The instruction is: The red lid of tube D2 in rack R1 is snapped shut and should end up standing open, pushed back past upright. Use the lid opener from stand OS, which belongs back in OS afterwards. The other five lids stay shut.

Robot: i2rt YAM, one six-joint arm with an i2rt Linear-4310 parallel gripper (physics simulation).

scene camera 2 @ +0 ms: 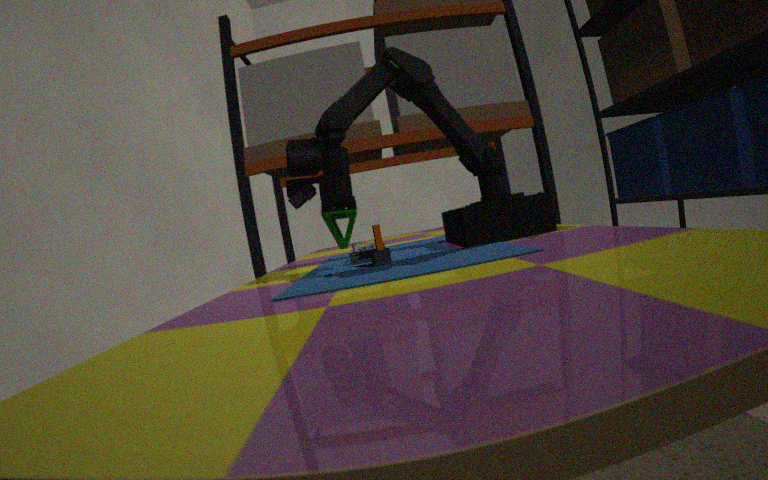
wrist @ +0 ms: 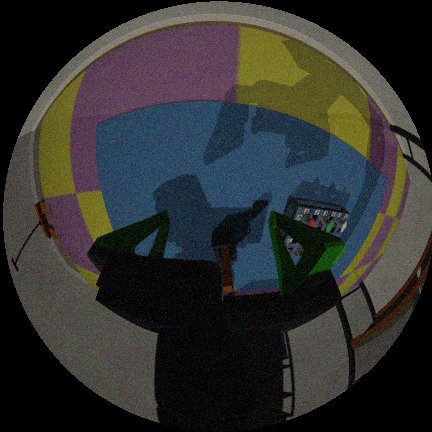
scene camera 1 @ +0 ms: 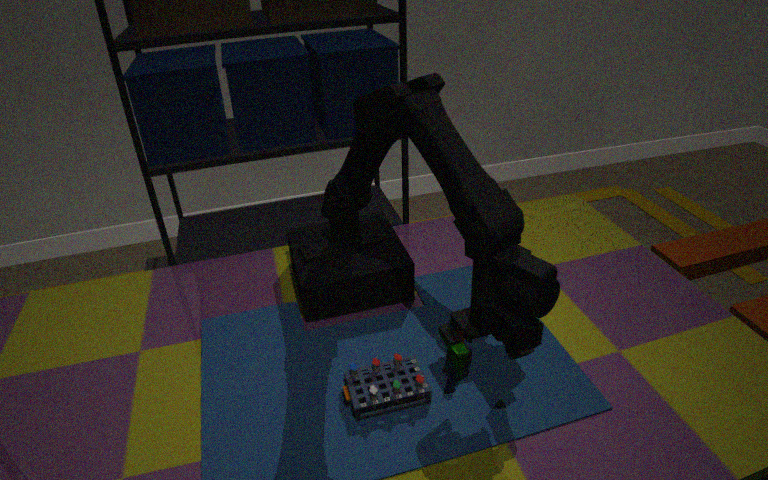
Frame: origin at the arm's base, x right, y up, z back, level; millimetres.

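Where they show: gripper, between the fingertips: (scene camera 2: 344, 246) (wrist: 218, 215) (scene camera 1: 484, 365); arm's base, origin of its link: (scene camera 2: 494, 202) (scene camera 1: 346, 243).
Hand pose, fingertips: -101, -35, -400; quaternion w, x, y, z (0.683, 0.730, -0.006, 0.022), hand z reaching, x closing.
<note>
Things, the pixels of their centre, and the offset from my fingertips, as dx, dy, dz. Level surfaces: height alone.
- orange lid opener, middle of its body: (wrist: 225, 261) (scene camera 2: 378, 243) +6, -7, +72
- Grey rack R1, middle of its body: (wrist: 319, 232) (scene camera 1: 384, 383) (scene camera 2: 368, 249) +156, -28, +56
- blue mat, height of its surface: dy -53
My gripper (scene camera 2: 343, 245) (wrist: 218, 215) is open and empty, its green fingers wide apart. In the scene camera 1 view one finger (scene camera 1: 459, 359) shows to the right of the rack. The orange lid opener (scene camera 2: 377, 237) (wrist: 226, 267) stands upright in the dark stand OS (scene camera 2: 381, 256) (wrist: 227, 237). In the wrist view it is sideways between the fingers but nearer the arm's base than the fingertips. Grey rack R1 (scene camera 1: 380, 397) (wrist: 287, 207) holds tubes with red (scene camera 1: 397, 357), blue (scene camera 1: 353, 367), green (scene camera 1: 397, 384) and white (scene camera 1: 373, 389) lids. D2's label and lid state are too small to read.
The blue mat (scene camera 1: 243, 396) (wrist: 150, 145) lies under the rack and stand. The arm's black base (scene camera 1: 353, 277) (scene camera 2: 498, 220) stands behind the rack in the scene camera 1 view. A shelf unit with blue bins (scene camera 1: 266, 96) and orange-beamed shelving (scene camera 2: 229, 107) stand beyond the table.
</note>
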